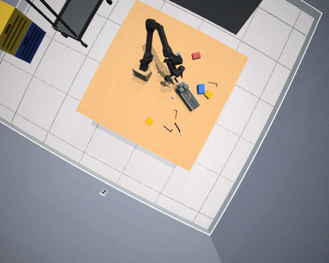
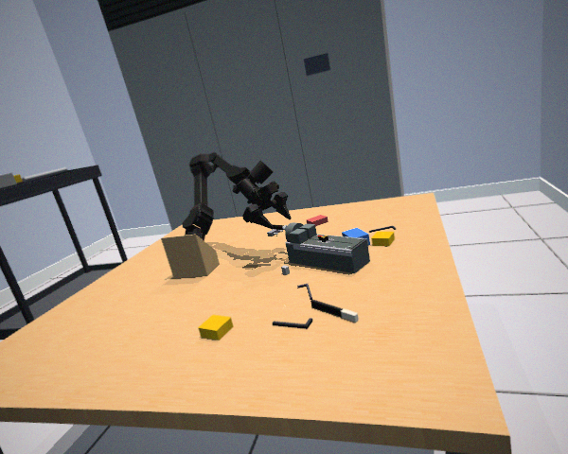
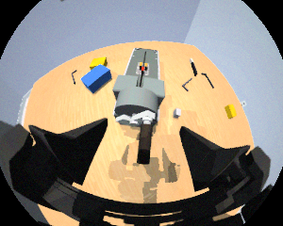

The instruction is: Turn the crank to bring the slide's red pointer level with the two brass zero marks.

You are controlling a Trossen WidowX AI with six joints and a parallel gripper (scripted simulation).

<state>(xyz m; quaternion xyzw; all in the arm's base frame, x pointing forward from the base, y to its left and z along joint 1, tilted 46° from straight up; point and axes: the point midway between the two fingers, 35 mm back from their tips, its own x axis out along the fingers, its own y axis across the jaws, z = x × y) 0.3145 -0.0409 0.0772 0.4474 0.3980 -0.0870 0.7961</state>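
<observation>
Right now my gripper tip is 2 cm past the dark crank handle, 1 cm to the right of it and 1 cm above it. Round my gripper tip: small grey cube: 1 cm ahead, 12 cm to the right, 12 cm below; blue block: 23 cm ahead, 6 cm to the left, 11 cm below; red pointer: 13 cm ahead, 6 cm to the right, 5 cm below.
</observation>
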